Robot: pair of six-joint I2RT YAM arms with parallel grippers.
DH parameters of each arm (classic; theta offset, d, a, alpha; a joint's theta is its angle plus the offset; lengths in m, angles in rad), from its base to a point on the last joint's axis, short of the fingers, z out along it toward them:
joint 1: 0 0.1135 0.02 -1.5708
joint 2: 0 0 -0.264 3.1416
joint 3: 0.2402 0 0.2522 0
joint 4: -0.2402 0 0.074 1.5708
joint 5: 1.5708 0 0 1.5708
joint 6: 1.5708 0.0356 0 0
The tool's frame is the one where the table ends.
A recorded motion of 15 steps. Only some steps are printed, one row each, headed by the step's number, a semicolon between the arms.
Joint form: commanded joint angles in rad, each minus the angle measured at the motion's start. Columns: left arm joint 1, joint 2, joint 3, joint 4, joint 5, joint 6; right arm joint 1, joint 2, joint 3, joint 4, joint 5, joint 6.
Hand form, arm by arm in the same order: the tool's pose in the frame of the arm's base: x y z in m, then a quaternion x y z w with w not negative. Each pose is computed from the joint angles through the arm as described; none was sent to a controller.
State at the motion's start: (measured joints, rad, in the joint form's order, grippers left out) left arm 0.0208 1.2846 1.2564 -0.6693 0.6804 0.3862; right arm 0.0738 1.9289 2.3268 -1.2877 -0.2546 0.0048
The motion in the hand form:
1: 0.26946 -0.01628 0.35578 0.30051 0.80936 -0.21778 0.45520; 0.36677 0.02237 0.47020 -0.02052 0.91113 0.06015 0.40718
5: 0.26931 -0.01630 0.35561 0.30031 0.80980 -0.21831 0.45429; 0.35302 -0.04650 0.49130 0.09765 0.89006 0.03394 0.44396
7: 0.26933 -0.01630 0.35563 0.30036 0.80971 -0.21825 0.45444; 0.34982 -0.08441 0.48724 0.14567 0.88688 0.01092 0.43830
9: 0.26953 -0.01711 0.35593 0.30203 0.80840 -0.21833 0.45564; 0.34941 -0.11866 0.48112 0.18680 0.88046 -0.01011 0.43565
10: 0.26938 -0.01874 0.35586 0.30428 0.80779 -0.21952 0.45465; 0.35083 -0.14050 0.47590 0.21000 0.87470 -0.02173 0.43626
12: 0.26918 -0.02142 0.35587 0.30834 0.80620 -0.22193 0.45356; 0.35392 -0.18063 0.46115 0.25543 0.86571 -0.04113 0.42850
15: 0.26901 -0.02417 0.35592 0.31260 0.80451 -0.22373 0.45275; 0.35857 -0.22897 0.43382 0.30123 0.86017 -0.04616 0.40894
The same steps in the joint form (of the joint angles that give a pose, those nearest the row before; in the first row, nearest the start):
1: 0.0034 -0.0031 0.0008 0.0004 0.0149 0.0122; -0.0213 -0.0095 0.1542 0.0003 0.1671 0.0420
5: 0.0034 -0.0030 0.0008 -0.0019 0.0152 0.0122; -0.2132 -0.0092 0.2429 -0.0129 0.1698 0.1164
7: 0.0034 -0.0031 0.0007 -0.0015 0.0153 0.0122; -0.3189 0.0016 0.2428 -0.0173 0.1701 0.1167
9: 0.0004 -0.0031 0.0008 0.0023 0.0153 0.0122; -0.4090 0.0233 0.2427 -0.0012 0.1739 0.1171
10: -0.0057 -0.0031 0.0007 0.0015 0.0145 0.0122; -0.4623 0.0435 0.2426 0.0214 0.1736 0.1171
12: -0.0156 -0.0030 0.0008 0.0015 0.0149 0.0122; -0.5524 0.0915 0.2426 0.0557 0.1801 0.1259
15: -0.0259 -0.0030 0.0008 0.0023 0.0141 0.0126; -0.6500 0.1686 0.2427 0.0892 0.1594 0.1354

